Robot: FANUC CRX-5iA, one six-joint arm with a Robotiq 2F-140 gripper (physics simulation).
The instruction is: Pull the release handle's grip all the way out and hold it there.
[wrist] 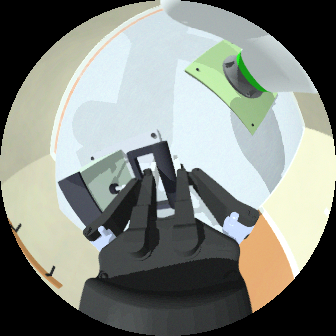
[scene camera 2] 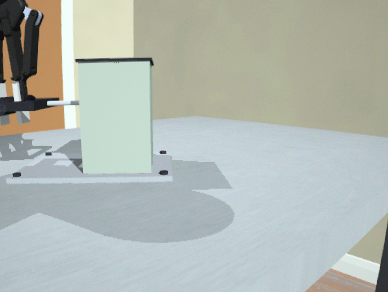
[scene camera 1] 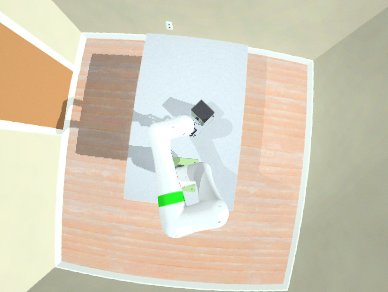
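The release handle's pale green box [scene camera 1: 202,111] [scene camera 2: 116,117] [wrist: 104,179] with a black top stands upright on a light base plate [scene camera 2: 90,179]. Its dark framed grip [scene camera 2: 31,104] [wrist: 167,172] stands out from the box's side, with a stretch of pale rod [scene camera 2: 64,103] showing between grip and box. My gripper [scene camera 1: 193,131] [scene camera 2: 11,106] [wrist: 165,162] is shut on the grip's outer bar, one finger through the frame's opening and one on the outer side. In the scene camera 2 view the fingertips reach below the bar. The grip's left end is cut off there.
The handle's plate is on the pale table [scene camera 1: 195,65] [scene camera 2: 300,175]. The arm's green mounting plate [scene camera 1: 186,161] [wrist: 212,70] is farther along the table. The white arm [scene camera 1: 162,160] [wrist: 285,65] bends above the table. Walls stand beyond the table.
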